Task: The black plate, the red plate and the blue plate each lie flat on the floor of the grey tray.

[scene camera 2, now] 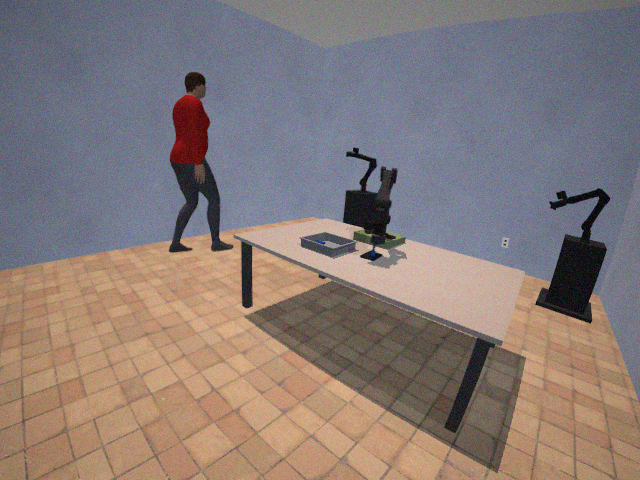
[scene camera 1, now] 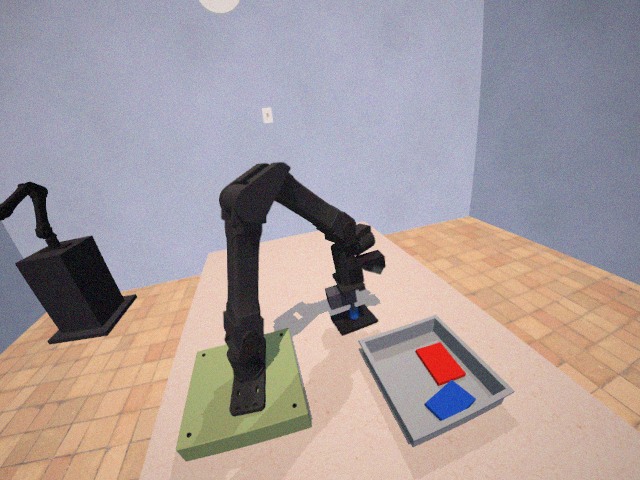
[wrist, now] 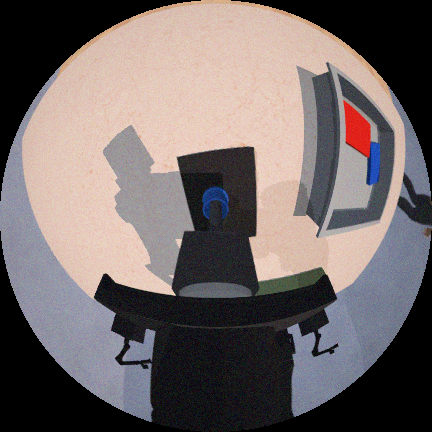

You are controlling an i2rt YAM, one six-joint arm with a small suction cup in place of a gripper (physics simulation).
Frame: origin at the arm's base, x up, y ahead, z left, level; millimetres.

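Where they show: hand, its tool point: (scene camera 2: 371, 257) (scene camera 1: 354, 318) (wrist: 215, 193); arm's base, origin of its link: (scene camera 1: 250, 372).
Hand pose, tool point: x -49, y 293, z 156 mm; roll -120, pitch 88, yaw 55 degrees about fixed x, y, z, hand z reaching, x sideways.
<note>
Each offset is from my tool point to the centre of the thing.
The black plate @[dx +6, dy -5, dz -8 mm] (scene camera 1: 362, 322) (scene camera 2: 371, 255) (wrist: 238, 181) lies flat on the table, left of and behind the grey tray @[dx +26, dy +92, dz -244 mm] (scene camera 1: 396, 330) (scene camera 2: 328, 249) (wrist: 322, 153). My gripper (scene camera 1: 353, 313) (scene camera 2: 372, 249) (wrist: 215, 201), a blue suction cup, is pressed down on the plate's top near its left half. The red plate @[dx +9, dy +140, dz -222 mm] (scene camera 1: 440, 363) (wrist: 356, 127) lies flat on the tray floor. The blue plate @[dx +9, dy +106, dz -316 mm] (scene camera 1: 450, 400) (wrist: 374, 163) lies flat just in front of it, corner close to the red one.
The arm stands on a green base (scene camera 1: 280, 410) (wrist: 289, 282) at the table's left front. A person in a red top (scene camera 2: 190, 143) walks on the tiled floor far from the table. A black stand (scene camera 1: 94, 290) is off the table to the left.
</note>
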